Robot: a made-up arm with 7 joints. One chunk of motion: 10 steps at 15 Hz.
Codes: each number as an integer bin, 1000 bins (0 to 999) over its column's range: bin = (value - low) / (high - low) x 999, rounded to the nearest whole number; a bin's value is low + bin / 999 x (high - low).
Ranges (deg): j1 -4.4..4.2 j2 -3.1..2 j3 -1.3..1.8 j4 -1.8..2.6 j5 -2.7..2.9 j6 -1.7..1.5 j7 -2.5..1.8
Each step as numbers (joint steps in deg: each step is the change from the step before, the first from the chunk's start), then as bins.
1 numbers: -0.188 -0.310 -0.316 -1.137 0.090 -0.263 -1.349
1 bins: 489 547 317 151 498 449 267
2 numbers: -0.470 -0.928 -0.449 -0.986 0.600 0.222 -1.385
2 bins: 457 425 274 185 589 600 259
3 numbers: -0.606 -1.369 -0.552 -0.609 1.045 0.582 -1.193
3 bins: 441 339 241 270 668 712 304
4 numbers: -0.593 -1.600 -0.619 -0.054 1.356 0.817 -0.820
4 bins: 442 294 219 396 724 786 390
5 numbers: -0.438 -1.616 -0.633 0.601 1.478 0.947 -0.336
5 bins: 460 291 215 545 745 826 503
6 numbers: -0.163 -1.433 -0.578 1.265 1.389 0.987 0.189
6 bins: 492 327 233 696 729 839 625
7 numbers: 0.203 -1.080 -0.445 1.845 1.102 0.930 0.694
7 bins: 535 396 276 828 678 821 742
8 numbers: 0.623 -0.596 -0.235 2.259 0.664 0.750 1.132
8 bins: 583 490 343 922 600 765 844
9 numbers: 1.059 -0.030 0.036 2.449 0.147 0.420 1.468
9 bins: 634 601 431 965 508 662 922
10 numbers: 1.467 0.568 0.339 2.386 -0.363 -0.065 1.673
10 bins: 682 718 528 950 417 510 969
